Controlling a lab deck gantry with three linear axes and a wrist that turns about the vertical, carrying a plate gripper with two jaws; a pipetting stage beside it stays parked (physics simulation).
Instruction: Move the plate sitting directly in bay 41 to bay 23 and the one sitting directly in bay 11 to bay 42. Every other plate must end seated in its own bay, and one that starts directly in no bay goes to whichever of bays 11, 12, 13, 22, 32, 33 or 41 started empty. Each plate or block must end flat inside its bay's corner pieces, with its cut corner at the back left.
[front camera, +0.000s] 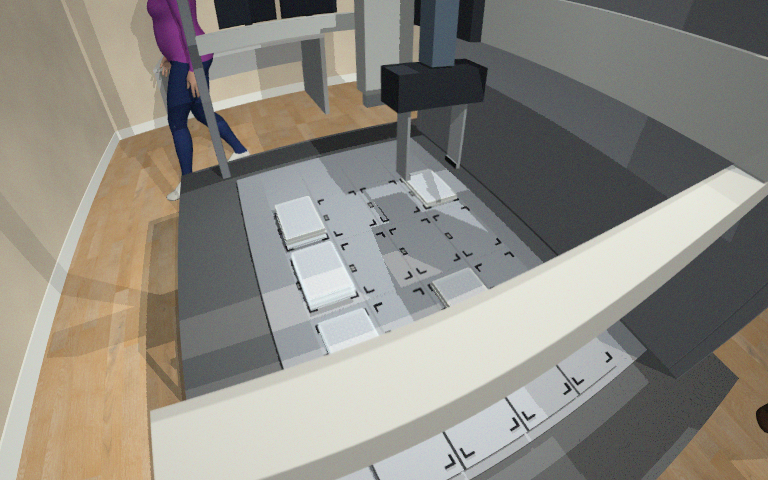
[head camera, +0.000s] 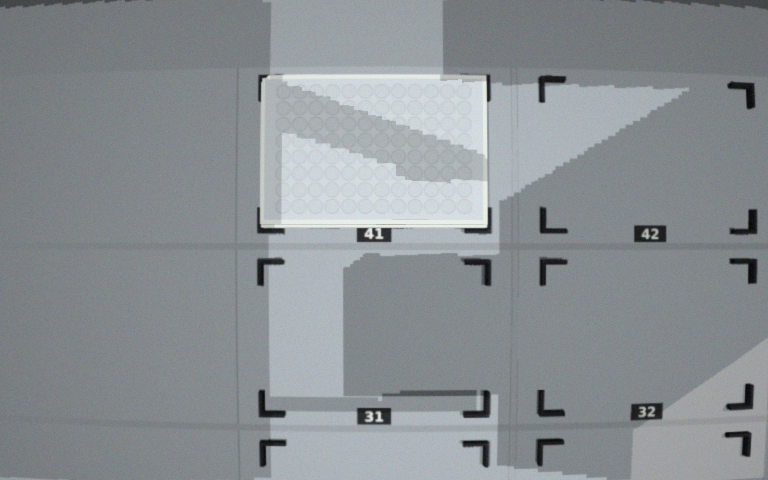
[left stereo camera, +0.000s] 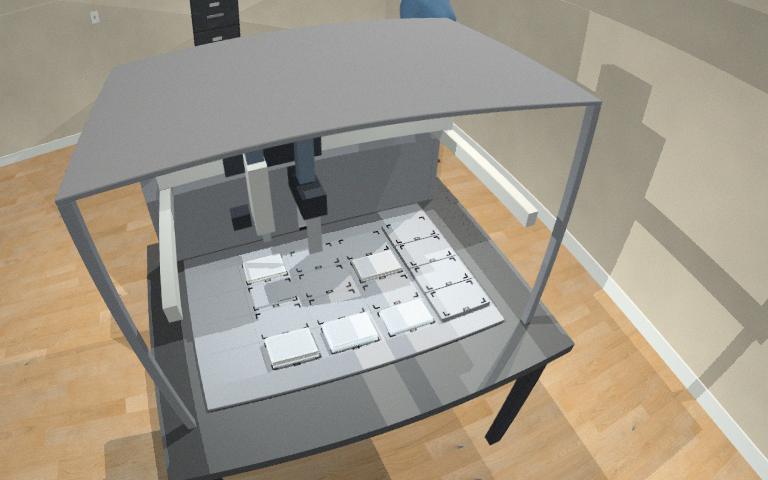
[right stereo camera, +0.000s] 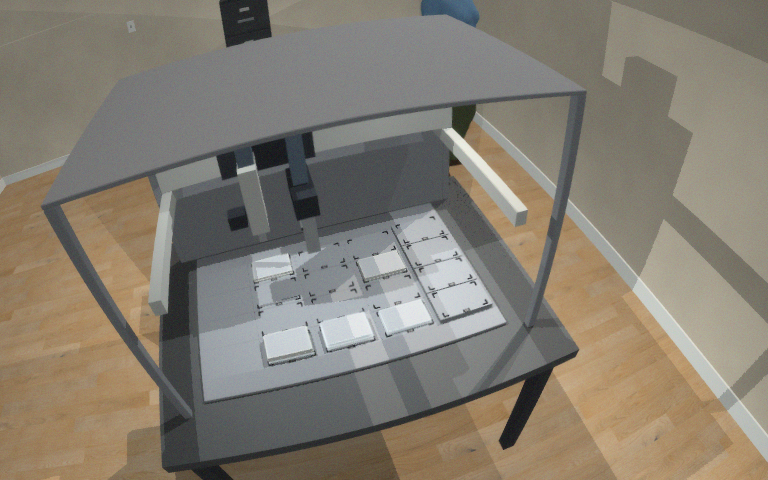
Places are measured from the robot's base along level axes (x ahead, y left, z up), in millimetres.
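Where they show: gripper, fingertip midpoint: (front camera: 428, 169) (left stereo camera: 310, 239) (right stereo camera: 310, 239); robot's base, link origin: (front camera: 275, 214) (left stereo camera: 273, 368) (right stereo camera: 269, 364).
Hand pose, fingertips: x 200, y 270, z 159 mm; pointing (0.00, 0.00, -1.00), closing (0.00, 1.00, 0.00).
Note:
Things, the pixels of their centre, and the offset from my fingertips. "pt": a spot on its surface instead.
- cream-rimmed plate, body centre: (head camera: 373, 151) (front camera: 428, 186) (left stereo camera: 264, 268) (right stereo camera: 271, 267) dx -136, dy +94, dz -152 mm
- Bay 42, surface spot: (head camera: 650, 233) pt dx +28, dy +48, dz -159 mm
- Bay 23, surface spot: (left stereo camera: 390, 291) pt dx +192, dy -120, dz -159 mm
- bay 12, surface spot: (front camera: 323, 271) (left stereo camera: 352, 327) pt dx +37, dy -225, dz -131 mm
- bay 13, surface spot: (front camera: 348, 328) pt dx +159, dy -225, dz -145 mm
A cream-rimmed plate (front camera: 431, 187) (head camera: 373, 150) (left stereo camera: 265, 267) (right stereo camera: 272, 266) lies flat inside the corner pieces of bay 41, its cut corner at the back left. My gripper (front camera: 428, 171) (left stereo camera: 308, 240) is open and empty, with its jaws wide apart, raised above the back of the deck near bays 41 and 42. The jaws do not show in the head view. Bay 42 (head camera: 650, 233) holds no plate. Bay 11 holds what looks like a cream plate (front camera: 300, 215) (left stereo camera: 291, 345) on a pale blue one. Bay 23 (left stereo camera: 390, 291) holds no plate.
Pale blue plates stand in bay 12 (front camera: 323, 271) (left stereo camera: 350, 331) and bay 13 (front camera: 348, 328) (left stereo camera: 406, 316); bay 12 looks tall. A cream plate (front camera: 458, 285) (left stereo camera: 376, 264) sits at bay 33. The parked pipetting stage (left stereo camera: 260, 198) (right stereo camera: 252, 198) hangs left of my gripper.

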